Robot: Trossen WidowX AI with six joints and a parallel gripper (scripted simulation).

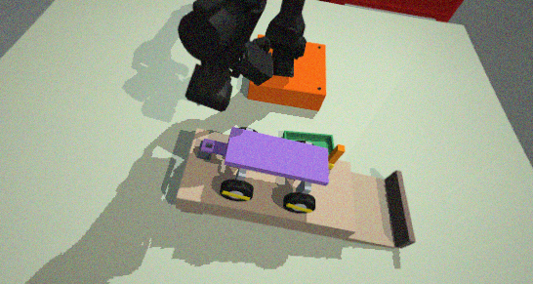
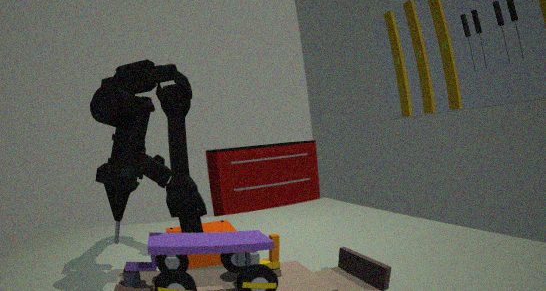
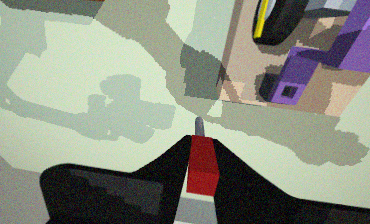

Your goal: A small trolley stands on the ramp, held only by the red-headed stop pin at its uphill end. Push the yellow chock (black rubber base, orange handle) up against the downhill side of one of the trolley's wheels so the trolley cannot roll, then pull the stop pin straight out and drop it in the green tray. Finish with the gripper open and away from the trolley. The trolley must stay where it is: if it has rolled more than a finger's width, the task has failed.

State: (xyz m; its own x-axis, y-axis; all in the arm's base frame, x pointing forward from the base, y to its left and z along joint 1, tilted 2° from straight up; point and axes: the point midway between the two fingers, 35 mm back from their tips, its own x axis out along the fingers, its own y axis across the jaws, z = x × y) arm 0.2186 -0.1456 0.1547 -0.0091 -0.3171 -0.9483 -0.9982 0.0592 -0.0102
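The yellow chock is 240 mm to the left of my gripper tip, 90 mm below it and 50 mm ahead of it. Round my gripper tip: trolley 140 mm to the left, 110 mm ahead, 60 mm below; then dark end wall 410 mm to the left, 140 mm below, 120 mm ahead; then red-headed stop pin right at my gripper tip.
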